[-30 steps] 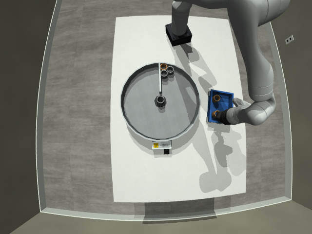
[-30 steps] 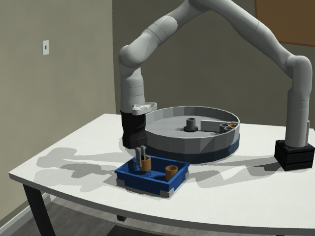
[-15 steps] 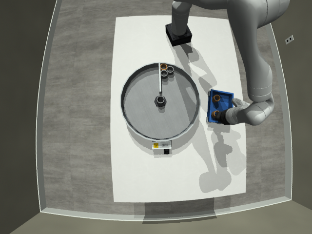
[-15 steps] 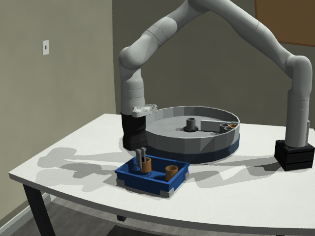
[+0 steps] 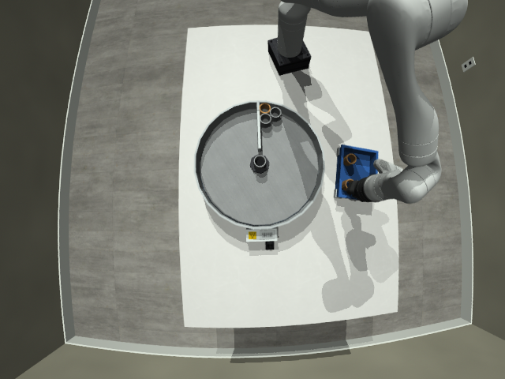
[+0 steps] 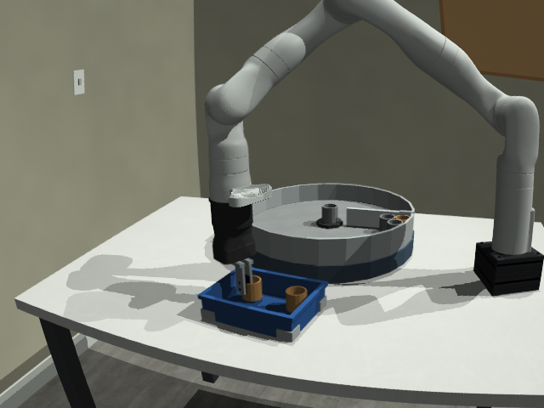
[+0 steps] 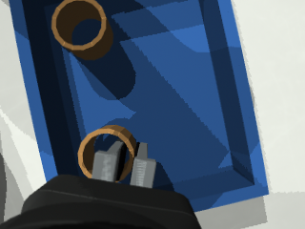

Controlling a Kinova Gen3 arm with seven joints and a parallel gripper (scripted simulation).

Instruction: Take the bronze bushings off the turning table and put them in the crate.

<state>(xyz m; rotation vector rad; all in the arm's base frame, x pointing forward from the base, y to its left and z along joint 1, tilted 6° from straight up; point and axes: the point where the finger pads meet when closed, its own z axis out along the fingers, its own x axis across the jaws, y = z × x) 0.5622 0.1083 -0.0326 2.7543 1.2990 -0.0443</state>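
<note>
Now: hand 40 mm past the blue crate, 30 mm to the right of it and 20 mm above it. The rest, counted from my hand: round turning table: 140 mm behind, 310 mm to the right, 10 mm above.
</note>
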